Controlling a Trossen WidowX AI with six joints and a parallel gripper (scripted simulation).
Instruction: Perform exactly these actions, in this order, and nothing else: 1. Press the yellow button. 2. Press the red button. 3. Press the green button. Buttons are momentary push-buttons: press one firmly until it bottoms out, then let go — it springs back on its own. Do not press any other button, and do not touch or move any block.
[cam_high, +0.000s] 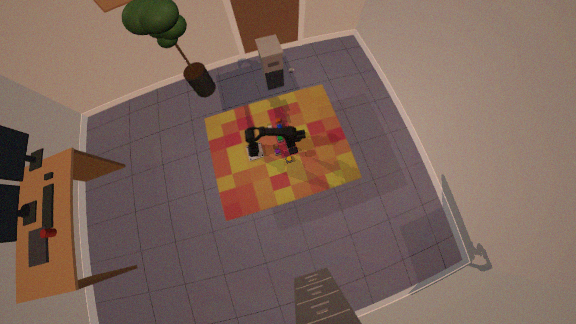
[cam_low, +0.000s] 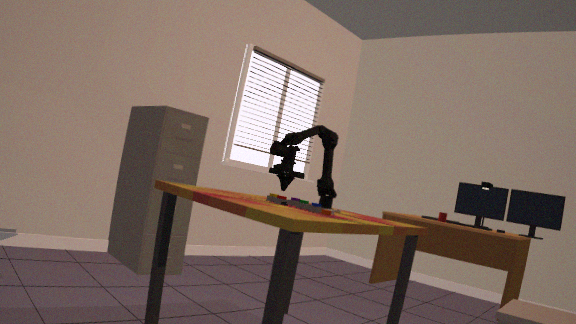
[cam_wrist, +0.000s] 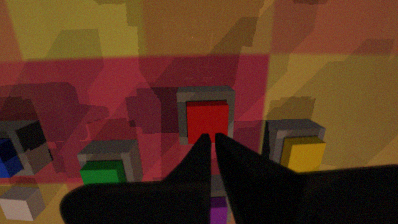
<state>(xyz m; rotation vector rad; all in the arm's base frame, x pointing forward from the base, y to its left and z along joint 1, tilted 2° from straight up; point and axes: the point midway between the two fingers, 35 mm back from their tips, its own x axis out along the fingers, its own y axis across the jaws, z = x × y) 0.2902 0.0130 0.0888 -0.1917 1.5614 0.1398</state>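
Now: gripper tip 3 cm above the red button. Also, from my gripper tip: green button 8 cm to the left, 7 cm behind, 3 cm below; then purple button 10 cm behind, 3 cm to the right, 3 cm below; then blue button 18 cm to the left, 7 cm behind, 3 cm below.
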